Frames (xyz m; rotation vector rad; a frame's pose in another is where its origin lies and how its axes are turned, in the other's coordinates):
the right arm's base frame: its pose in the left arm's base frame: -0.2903 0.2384 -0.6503 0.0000 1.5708 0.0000
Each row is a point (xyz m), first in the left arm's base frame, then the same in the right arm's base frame.
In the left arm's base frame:
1: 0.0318 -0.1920 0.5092
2: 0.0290 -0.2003 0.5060
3: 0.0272 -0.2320 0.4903
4: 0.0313 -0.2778 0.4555
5: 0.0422 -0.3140 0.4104
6: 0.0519 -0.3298 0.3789
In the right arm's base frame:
1: -1.1595 -0.4304 0.3221
2: -1.1563 -0.4387 0.3193
3: -1.1406 -0.4704 0.3175
4: -1.1058 -0.5162 0.3216
5: -1.0607 -0.5524 0.3325
6: -1.0292 -0.5682 0.3422

